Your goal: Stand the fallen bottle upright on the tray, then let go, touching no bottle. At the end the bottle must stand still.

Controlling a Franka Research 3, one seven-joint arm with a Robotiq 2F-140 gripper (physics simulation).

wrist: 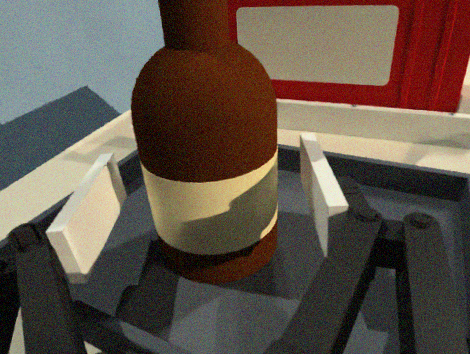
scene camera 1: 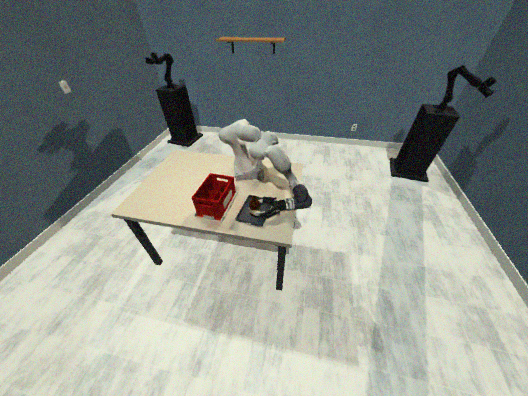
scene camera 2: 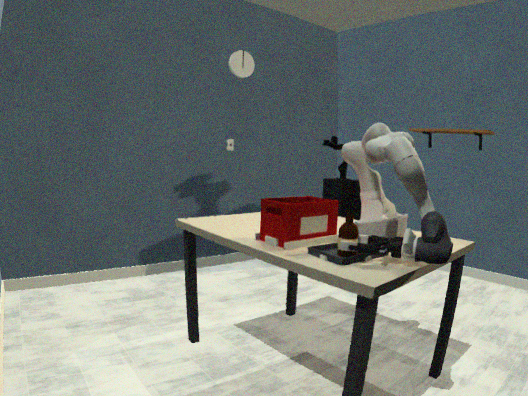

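Note:
A brown bottle with a cream label stands upright on the dark tray. My gripper is open, with its white fingertip pads on either side of the bottle. In the wrist view a gap shows between each pad and the bottle's side. The bottle's neck top is cut off in the wrist view. In scene camera 1 the bottle and the fingertips are small and overlap.
A red crate stands on the table beside the tray, behind the bottle in the wrist view. A low pale rail runs between the tray and the crate. The tray lies near the table's edge.

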